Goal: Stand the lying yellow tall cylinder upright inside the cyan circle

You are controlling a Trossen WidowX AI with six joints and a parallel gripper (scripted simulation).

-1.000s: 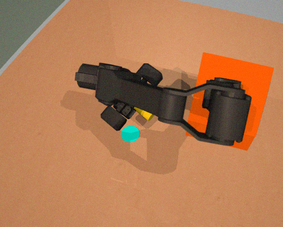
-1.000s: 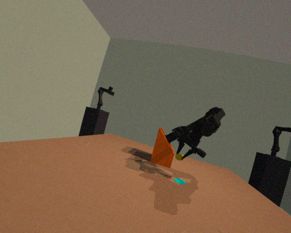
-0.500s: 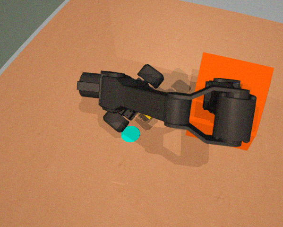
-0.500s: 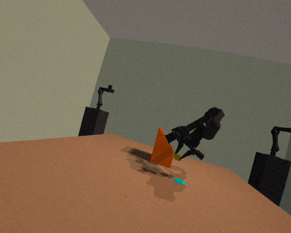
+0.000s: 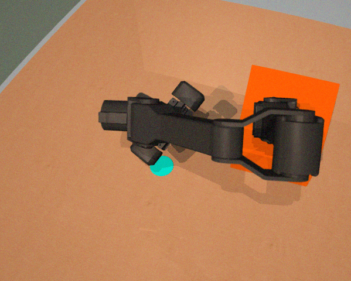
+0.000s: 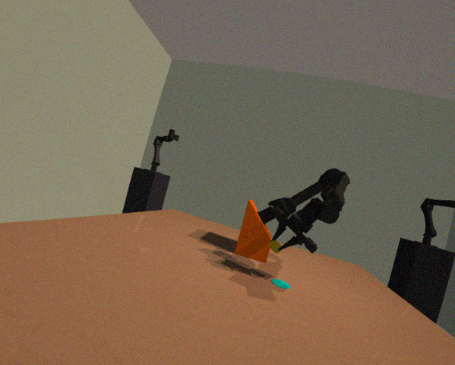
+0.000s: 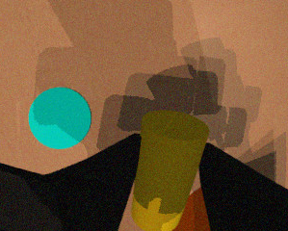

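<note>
Now: the cyan circle 20 mm ahead of my gripper tip, 50 mm to the left of it and 110 mm below it. The rest, counted from my gripper tip: yellow tall cylinder: 20 mm behind, 10 mm below.
</note>
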